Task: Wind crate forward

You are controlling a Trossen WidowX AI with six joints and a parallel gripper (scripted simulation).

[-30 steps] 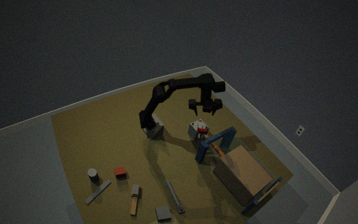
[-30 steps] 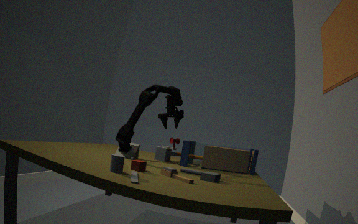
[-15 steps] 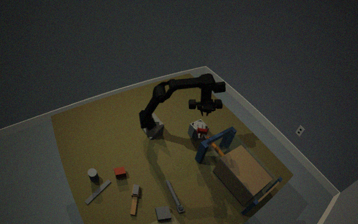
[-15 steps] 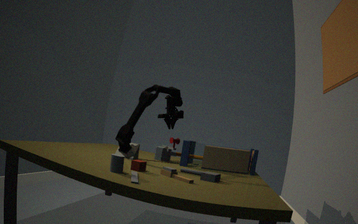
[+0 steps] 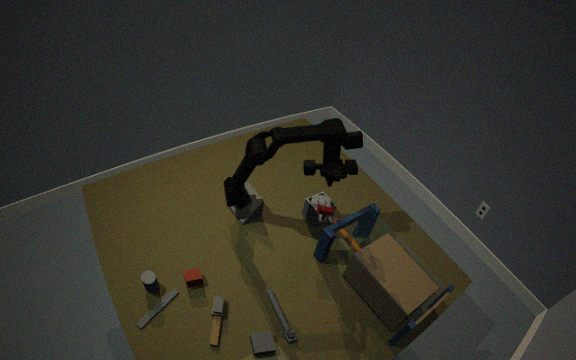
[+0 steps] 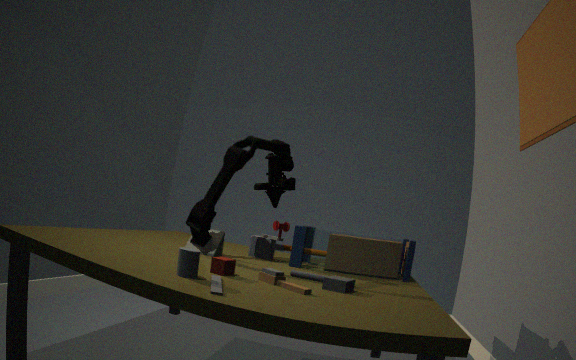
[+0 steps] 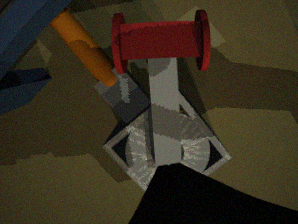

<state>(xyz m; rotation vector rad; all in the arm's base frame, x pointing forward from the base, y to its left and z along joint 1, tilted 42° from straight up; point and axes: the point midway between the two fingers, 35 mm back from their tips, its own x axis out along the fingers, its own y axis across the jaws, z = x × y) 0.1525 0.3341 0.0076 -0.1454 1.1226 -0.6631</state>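
Now: gripper tip 9 cm above the red grip, 5 cm short of it and 3 cm to the left of it. From my gripper tip the other things lie so: grey crank handle: 12 cm below, 2 cm ahead, 1 cm to the right; then grey block: 43 cm to the right, 39 cm ahead, 20 cm below; then grey winch: 19 cm below, 5 cm behind, 1 cm to the left.
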